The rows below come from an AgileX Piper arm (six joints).
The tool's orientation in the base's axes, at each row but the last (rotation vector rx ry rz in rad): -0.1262, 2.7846, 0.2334; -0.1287, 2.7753, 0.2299; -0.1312, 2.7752, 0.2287; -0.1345, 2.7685, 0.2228; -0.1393, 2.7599, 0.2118; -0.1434, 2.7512, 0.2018; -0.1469, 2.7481, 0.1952; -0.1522, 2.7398, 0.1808
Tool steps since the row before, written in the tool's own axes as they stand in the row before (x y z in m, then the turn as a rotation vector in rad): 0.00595, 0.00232, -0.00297, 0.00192, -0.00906, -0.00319; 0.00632, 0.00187, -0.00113, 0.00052, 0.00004, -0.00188; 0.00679, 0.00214, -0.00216, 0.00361, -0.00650, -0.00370; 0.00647, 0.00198, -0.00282, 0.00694, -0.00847, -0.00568; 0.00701, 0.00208, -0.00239, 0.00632, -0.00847, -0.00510; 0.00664, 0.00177, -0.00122, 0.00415, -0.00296, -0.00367; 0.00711, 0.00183, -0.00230, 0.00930, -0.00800, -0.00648; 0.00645, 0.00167, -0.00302, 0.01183, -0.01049, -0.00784
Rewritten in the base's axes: -0.00682, 0.00140, 0.00105, -0.00180, -0.00958, 0.00098; -0.00650, 0.00126, -0.00091, -0.00112, -0.00032, 0.00156; -0.00732, 0.00130, -0.00009, -0.00384, -0.00726, 0.00123; -0.00723, 0.00104, 0.00055, -0.00739, -0.00975, 0.00159; -0.00760, 0.00117, -0.00011, -0.00661, -0.00961, 0.00128; -0.00680, 0.00107, -0.00116, -0.00478, -0.00380, 0.00145; -0.00763, 0.00091, -0.00037, -0.00991, -0.00959, 0.00149; -0.00727, 0.00068, 0.00044, -0.01241, -0.01245, 0.00150
